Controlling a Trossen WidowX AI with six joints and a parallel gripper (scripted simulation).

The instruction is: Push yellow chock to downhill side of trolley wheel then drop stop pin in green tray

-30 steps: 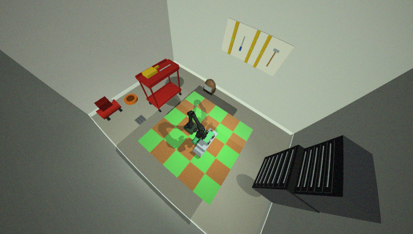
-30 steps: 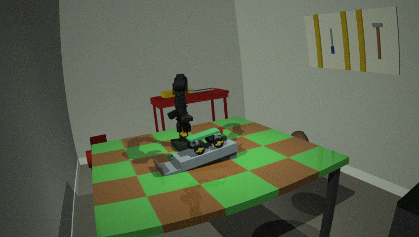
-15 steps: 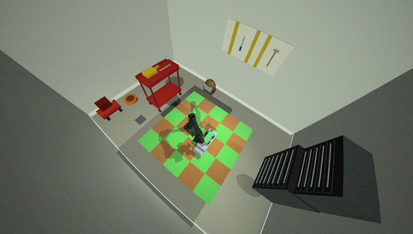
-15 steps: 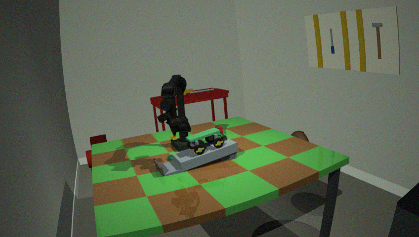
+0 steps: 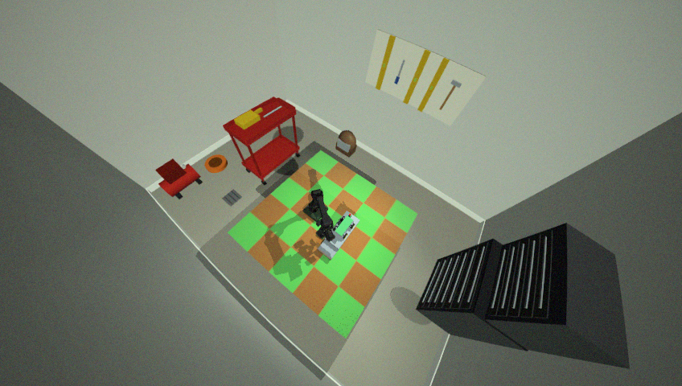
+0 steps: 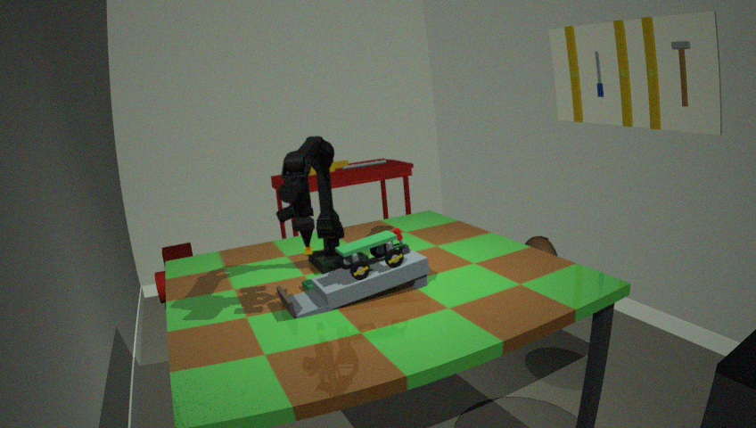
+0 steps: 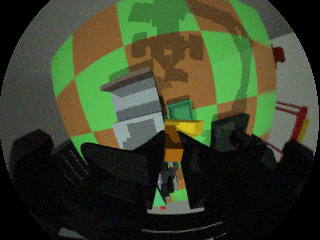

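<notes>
Right now my gripper tip is 20 mm past the yellow chock, 10 mm to the right of it and 10 mm above it. Round my gripper tip: green tray (40 mm behind, 50 mm to the left, 160 mm below); grey ramp (90 mm ahead, 150 mm to the left, 110 mm below); trolley (90 mm ahead, 160 mm to the left, 40 mm below).
</notes>
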